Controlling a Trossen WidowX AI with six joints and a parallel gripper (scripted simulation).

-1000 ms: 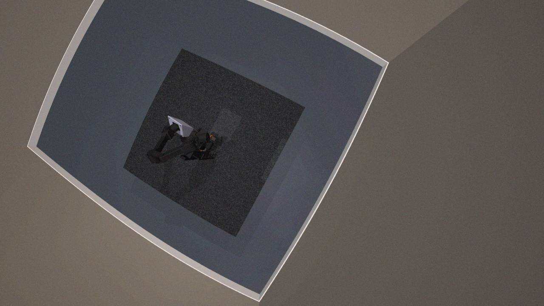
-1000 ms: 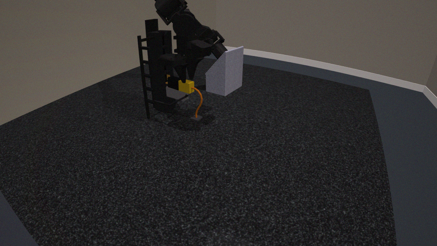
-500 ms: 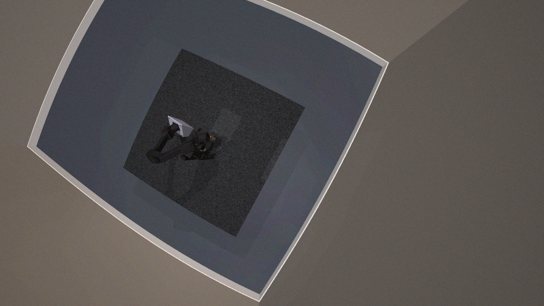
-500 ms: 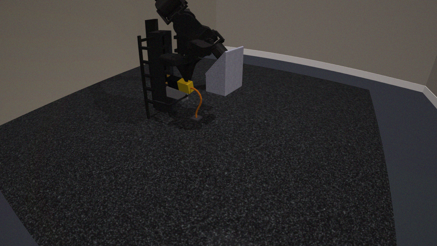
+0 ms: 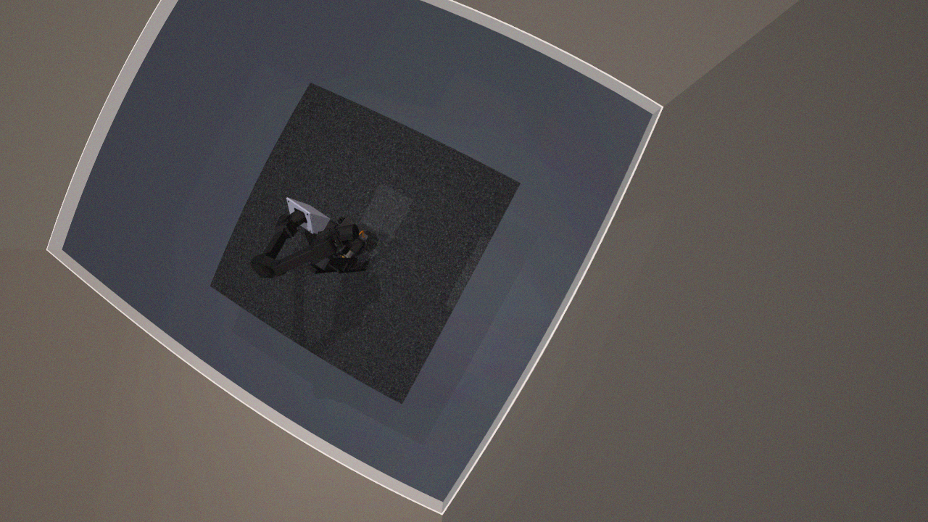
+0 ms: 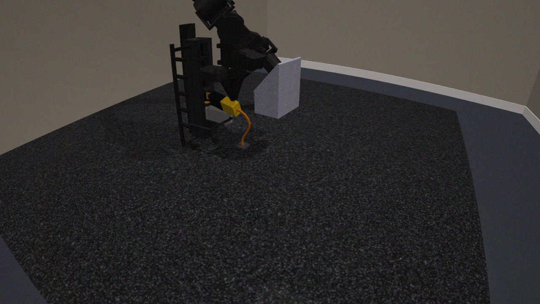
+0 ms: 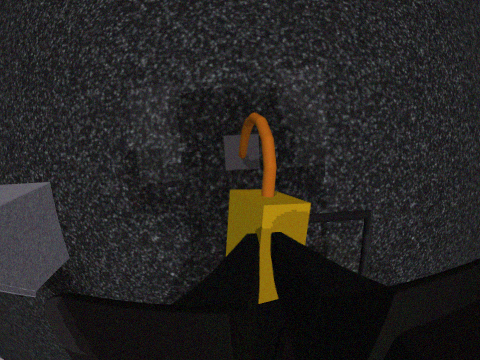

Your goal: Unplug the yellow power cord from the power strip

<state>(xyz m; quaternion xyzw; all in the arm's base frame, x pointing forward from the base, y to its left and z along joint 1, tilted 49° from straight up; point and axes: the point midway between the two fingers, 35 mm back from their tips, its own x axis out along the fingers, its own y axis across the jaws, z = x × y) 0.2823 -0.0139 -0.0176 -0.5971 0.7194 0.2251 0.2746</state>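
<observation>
The yellow plug is 30 mm to the right of my gripper tip and 10 mm below it.
</observation>
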